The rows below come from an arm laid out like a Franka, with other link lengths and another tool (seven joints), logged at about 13 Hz.
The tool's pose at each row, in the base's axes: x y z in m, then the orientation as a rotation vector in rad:
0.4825, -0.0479, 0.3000, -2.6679, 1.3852, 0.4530
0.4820, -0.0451, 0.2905, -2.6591, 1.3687, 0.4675
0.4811, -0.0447, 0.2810, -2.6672, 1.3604, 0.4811
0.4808, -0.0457, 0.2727, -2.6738, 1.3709, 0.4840
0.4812, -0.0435, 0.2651, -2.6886, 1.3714, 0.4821
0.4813, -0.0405, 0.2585, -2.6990, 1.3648, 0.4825
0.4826, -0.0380, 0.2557, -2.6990, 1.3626, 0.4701
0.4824, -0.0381, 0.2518, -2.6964, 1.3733, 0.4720
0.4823, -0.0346, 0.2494, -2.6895, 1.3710, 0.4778
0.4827, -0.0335, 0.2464, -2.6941, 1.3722, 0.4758
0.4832, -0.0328, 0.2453, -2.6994, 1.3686, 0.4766
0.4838, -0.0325, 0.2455, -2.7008, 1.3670, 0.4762
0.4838, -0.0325, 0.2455, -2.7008, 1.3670, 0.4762
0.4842, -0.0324, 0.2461, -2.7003, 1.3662, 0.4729
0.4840, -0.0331, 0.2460, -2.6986, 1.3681, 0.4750
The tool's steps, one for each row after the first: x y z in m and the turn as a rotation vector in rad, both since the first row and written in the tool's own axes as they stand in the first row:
0.0005, -0.0017, 0.0098, 0.0054, -0.0155, -0.0083
0.0026, -0.0016, 0.0191, -0.0045, -0.0204, -0.0142
0.0057, -0.0012, 0.0268, -0.0138, -0.0162, -0.0085
0.0066, -0.0031, 0.0344, -0.0246, -0.0079, -0.0107
0.0063, -0.0052, 0.0414, -0.0310, -0.0045, -0.0167
0.0059, -0.0079, 0.0443, -0.0251, 0.0012, -0.0188
0.0071, -0.0078, 0.0480, -0.0269, 0.0014, -0.0114
0.0050, -0.0099, 0.0511, -0.0233, -0.0054, -0.0114
0.0053, -0.0110, 0.0541, -0.0264, -0.0018, -0.0115
0.0054, -0.0119, 0.0552, -0.0299, -0.0005, -0.0146
0.0054, -0.0125, 0.0550, -0.0303, 0.0000, -0.0159
0.0054, -0.0125, 0.0550, -0.0303, 0.0000, -0.0159
0.0053, -0.0129, 0.0543, -0.0283, 0.0012, -0.0165
0.0058, -0.0123, 0.0543, -0.0284, -0.0002, -0.0149

